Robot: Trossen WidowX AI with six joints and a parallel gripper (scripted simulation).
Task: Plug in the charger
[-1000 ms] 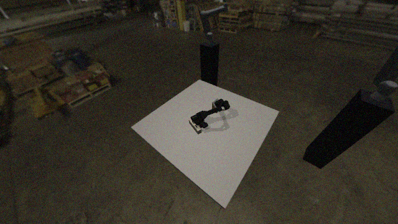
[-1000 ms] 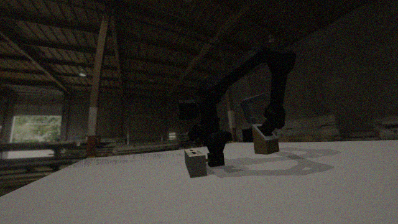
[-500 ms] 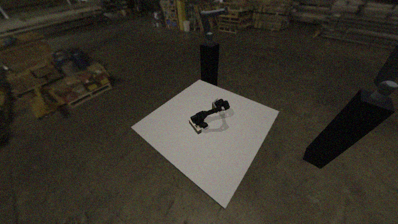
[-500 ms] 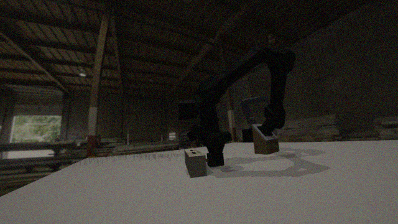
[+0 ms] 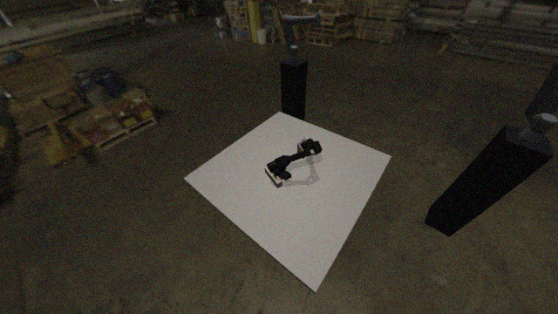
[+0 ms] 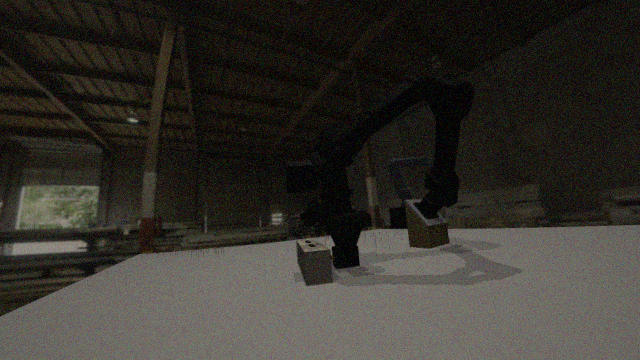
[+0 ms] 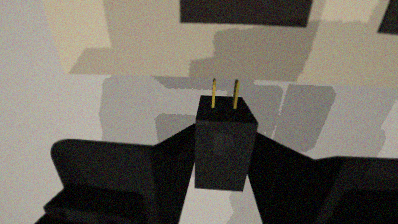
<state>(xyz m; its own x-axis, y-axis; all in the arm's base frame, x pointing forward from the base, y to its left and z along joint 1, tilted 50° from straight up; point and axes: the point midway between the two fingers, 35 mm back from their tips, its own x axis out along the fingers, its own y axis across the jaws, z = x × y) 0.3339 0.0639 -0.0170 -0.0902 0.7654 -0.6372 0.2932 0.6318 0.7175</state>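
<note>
Right now my gripper tip is 2 cm short of the box-shaped charger and 1 cm below it.
</note>
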